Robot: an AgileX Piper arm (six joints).
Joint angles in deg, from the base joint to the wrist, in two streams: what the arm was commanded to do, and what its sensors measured. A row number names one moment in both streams.
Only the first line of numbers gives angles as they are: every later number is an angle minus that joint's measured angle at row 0.
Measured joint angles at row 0: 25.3, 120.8, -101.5, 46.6, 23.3, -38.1
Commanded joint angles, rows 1 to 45: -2.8, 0.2, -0.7, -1.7, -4.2, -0.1; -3.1, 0.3, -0.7, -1.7, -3.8, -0.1; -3.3, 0.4, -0.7, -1.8, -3.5, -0.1; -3.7, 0.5, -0.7, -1.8, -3.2, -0.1; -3.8, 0.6, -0.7, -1.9, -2.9, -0.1; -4.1, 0.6, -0.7, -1.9, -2.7, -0.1; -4.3, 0.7, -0.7, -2.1, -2.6, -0.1; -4.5, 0.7, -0.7, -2.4, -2.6, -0.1; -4.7, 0.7, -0.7, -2.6, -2.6, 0.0; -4.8, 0.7, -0.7, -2.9, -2.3, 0.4; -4.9, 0.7, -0.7, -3.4, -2.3, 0.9; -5.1, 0.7, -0.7, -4.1, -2.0, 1.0; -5.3, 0.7, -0.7, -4.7, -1.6, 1.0; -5.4, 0.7, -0.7, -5.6, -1.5, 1.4; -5.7, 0.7, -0.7, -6.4, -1.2, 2.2; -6.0, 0.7, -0.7, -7.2, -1.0, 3.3; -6.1, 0.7, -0.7, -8.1, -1.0, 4.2; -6.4, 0.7, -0.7, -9.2, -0.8, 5.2; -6.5, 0.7, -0.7, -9.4, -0.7, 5.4; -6.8, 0.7, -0.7, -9.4, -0.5, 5.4; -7.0, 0.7, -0.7, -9.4, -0.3, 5.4; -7.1, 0.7, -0.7, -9.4, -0.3, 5.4; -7.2, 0.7, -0.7, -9.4, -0.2, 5.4; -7.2, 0.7, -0.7, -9.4, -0.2, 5.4; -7.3, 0.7, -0.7, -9.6, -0.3, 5.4; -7.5, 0.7, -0.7, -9.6, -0.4, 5.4; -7.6, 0.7, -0.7, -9.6, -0.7, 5.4; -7.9, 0.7, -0.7, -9.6, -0.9, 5.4; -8.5, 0.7, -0.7, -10.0, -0.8, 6.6; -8.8, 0.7, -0.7, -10.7, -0.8, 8.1; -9.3, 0.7, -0.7, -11.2, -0.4, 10.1; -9.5, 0.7, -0.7, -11.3, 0.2, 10.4; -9.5, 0.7, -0.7, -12.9, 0.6, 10.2; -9.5, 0.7, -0.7, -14.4, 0.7, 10.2; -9.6, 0.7, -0.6, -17.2, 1.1, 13.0; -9.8, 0.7, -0.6, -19.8, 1.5, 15.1; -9.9, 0.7, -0.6, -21.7, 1.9, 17.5; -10.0, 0.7, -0.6, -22.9, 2.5, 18.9; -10.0, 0.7, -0.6, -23.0, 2.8, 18.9; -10.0, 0.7, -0.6, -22.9, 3.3, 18.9; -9.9, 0.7, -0.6, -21.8, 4.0, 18.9; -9.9, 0.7, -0.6, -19.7, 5.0, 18.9; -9.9, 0.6, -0.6, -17.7, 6.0, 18.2; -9.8, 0.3, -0.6, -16.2, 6.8, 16.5; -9.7, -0.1, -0.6, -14.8, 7.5, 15.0
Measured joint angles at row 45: -7.9, 0.8, -0.1, -16.1, 8.2, 18.8
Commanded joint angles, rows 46 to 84: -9.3, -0.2, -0.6, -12.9, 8.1, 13.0; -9.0, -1.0, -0.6, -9.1, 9.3, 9.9; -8.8, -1.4, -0.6, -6.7, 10.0, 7.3; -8.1, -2.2, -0.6, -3.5, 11.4, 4.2; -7.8, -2.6, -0.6, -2.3, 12.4, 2.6; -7.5, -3.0, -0.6, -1.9, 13.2, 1.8; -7.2, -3.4, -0.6, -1.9, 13.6, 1.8; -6.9, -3.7, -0.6, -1.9, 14.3, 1.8; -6.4, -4.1, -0.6, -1.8, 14.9, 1.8; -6.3, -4.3, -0.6, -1.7, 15.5, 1.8; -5.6, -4.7, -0.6, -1.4, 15.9, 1.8; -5.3, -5.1, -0.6, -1.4, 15.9, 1.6; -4.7, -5.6, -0.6, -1.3, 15.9, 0.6; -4.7, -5.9, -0.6, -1.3, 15.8, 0.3; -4.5, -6.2, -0.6, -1.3, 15.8, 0.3; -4.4, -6.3, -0.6, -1.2, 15.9, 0.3; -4.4, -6.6, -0.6, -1.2, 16.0, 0.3; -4.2, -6.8, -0.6, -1.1, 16.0, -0.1; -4.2, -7.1, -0.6, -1.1, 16.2, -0.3; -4.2, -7.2, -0.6, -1.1, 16.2, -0.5; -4.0, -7.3, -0.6, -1.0, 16.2, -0.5; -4.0, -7.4, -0.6, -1.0, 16.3, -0.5; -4.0, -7.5, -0.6, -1.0, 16.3, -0.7; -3.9, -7.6, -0.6, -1.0, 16.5, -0.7; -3.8, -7.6, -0.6, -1.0, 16.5, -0.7; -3.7, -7.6, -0.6, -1.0, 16.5, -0.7; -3.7, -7.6, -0.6, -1.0, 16.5, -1.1; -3.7, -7.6, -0.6, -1.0, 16.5, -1.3; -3.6, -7.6, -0.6, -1.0, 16.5, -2.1; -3.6, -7.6, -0.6, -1.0, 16.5, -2.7; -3.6, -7.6, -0.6, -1.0, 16.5, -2.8; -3.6, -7.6, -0.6, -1.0, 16.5, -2.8; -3.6, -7.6, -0.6, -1.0, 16.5, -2.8; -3.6, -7.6, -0.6, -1.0, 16.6, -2.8; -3.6, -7.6, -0.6, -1.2, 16.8, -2.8; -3.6, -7.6, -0.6, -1.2, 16.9, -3.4; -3.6, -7.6, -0.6, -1.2, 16.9, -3.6; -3.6, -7.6, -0.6, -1.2, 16.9, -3.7; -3.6, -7.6, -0.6, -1.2, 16.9, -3.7
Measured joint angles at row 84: -3.7, -6.7, -0.2, -1.7, 16.5, -2.5
